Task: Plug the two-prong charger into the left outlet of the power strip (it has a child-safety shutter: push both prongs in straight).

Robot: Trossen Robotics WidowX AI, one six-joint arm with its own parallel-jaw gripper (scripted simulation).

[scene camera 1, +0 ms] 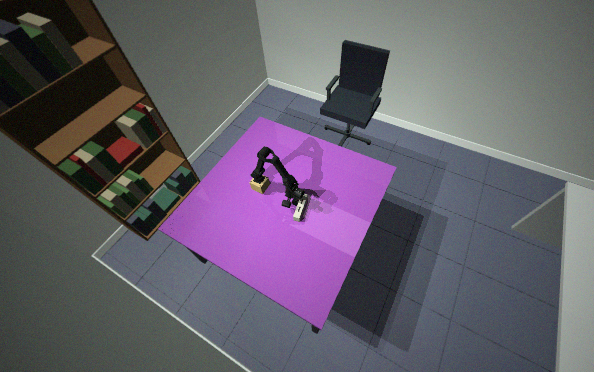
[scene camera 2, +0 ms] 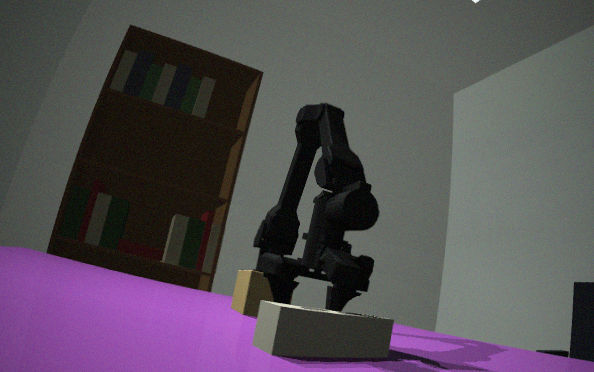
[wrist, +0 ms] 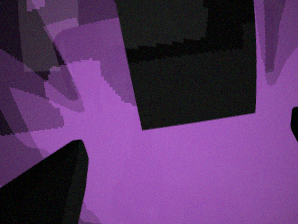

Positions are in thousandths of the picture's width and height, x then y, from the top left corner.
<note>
The gripper (scene camera 2: 513,878) is open, holding nothing. Also in view: a two-prong charger (wrist: 622,310).
The gripper also shows in the wrist view (wrist: 649,600).
</note>
